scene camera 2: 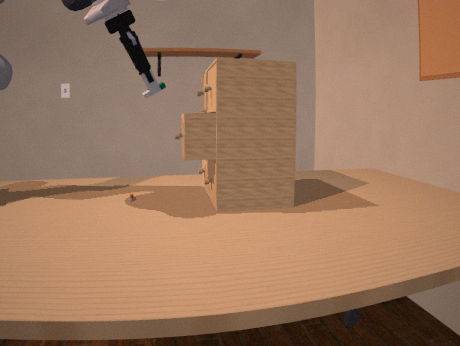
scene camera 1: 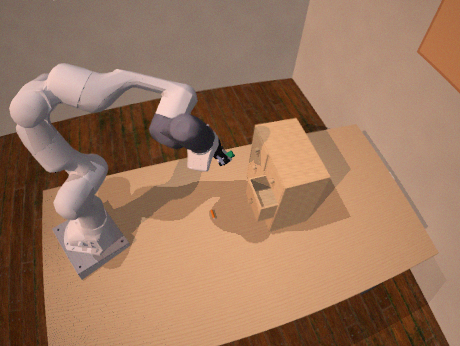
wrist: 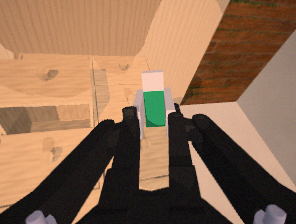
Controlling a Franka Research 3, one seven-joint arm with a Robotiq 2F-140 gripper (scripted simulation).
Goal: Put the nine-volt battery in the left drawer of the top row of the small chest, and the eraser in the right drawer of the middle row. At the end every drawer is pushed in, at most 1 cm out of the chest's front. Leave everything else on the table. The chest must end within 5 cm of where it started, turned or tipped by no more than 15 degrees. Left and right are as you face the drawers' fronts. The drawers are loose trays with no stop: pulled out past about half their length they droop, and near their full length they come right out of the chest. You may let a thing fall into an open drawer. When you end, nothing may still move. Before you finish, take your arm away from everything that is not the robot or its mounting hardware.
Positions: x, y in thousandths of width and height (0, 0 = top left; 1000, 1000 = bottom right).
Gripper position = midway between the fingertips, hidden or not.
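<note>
Scene camera 1 shows me a small wooden chest, and in scene camera 1 (scene camera 1: 662, 513) that is where I find it. I see my gripper (scene camera 2: 338, 264) and also the chest (scene camera 2: 555, 319). A green-and-white eraser (wrist: 515, 364) is there for me as well, and my gripper appears with it in the wrist view (wrist: 522, 444).
</note>
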